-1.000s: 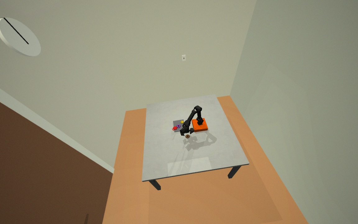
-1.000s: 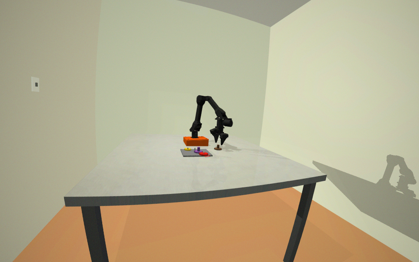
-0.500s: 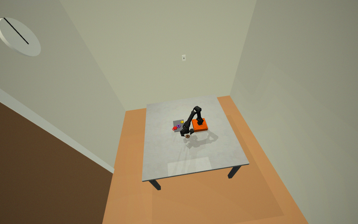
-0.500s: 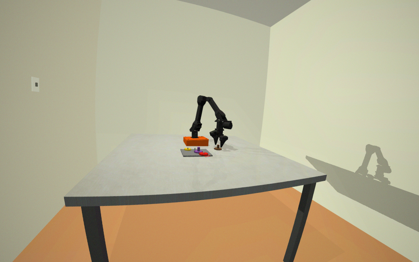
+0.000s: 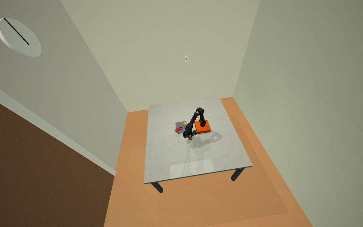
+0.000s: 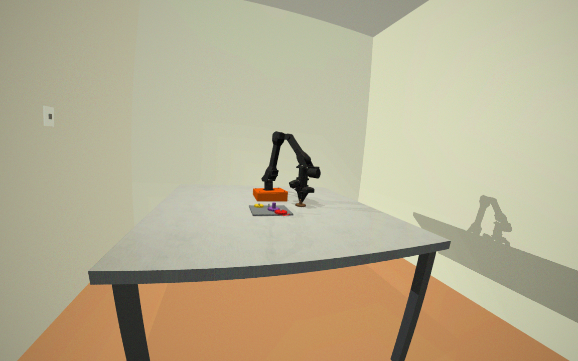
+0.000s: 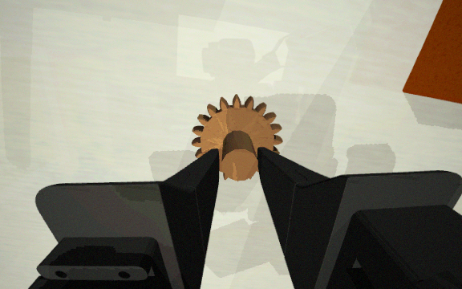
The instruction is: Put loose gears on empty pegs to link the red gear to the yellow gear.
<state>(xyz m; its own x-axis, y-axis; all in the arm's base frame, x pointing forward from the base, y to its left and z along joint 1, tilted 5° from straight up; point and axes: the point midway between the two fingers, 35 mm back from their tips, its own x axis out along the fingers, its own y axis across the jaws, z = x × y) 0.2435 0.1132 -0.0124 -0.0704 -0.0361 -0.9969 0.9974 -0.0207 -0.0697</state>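
Now: the yellow gear 27 cm to the right of my gripper tip, 1 cm below it and 1 cm behind it. Round my gripper tip: purple gear: 21 cm to the right, 7 cm ahead; red gear: 20 cm to the right, 13 cm ahead, 1 cm below; brown gear: 1 cm below.
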